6 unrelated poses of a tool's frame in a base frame.
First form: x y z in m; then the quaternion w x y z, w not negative.
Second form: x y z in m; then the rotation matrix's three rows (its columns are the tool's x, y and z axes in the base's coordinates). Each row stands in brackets. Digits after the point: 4 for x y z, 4 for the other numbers.
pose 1, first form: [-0.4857 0.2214 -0.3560 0.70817 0.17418 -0.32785 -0.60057]
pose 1, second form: [-0.4857 0.2214 -0.3560], [[0.0637 0.7364 -0.6736], [-0.9648 0.2180 0.1471], [0.2551 0.6405 0.7244]]
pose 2, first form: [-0.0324 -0.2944 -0.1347 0.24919 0.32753 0.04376 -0.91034]
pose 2, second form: [-0.0324 -0.2944 -0.1347], [[-0.6613 0.4824 -0.5745], [-0.4250 -0.8720 -0.2429], [-0.6181 0.0836 0.7816]]
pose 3, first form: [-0.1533 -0.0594 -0.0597 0.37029 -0.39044 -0.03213 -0.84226]
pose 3, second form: [-0.1533 -0.0594 -0.0597], [[-0.4209 0.6489 0.6339], [-0.5987 -0.7237 0.3433], [0.6815 -0.2350 0.6930]]
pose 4, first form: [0.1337 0.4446 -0.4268 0.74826 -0.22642 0.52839 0.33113]
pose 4, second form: [0.1337 0.4446 -0.4268], [[0.2223 -0.7348 0.6408], [0.2563 0.6782 0.6888], [-0.9407 0.0111 0.3391]]
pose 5, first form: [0.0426 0.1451 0.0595 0.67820 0.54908 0.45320 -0.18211]
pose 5, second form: [0.0426 0.1451 0.0595], [[0.5229 0.7447 0.4147], [0.2507 0.3307 -0.9098], [-0.8147 0.5797 -0.0138]]
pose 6, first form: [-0.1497 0.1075 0.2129 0.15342 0.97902 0.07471 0.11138]
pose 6, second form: [-0.1497 0.1075 0.2129], [[0.9640 0.1121 0.2410], [0.1805 -0.9418 -0.2838], [0.1952 0.3170 -0.9281]]
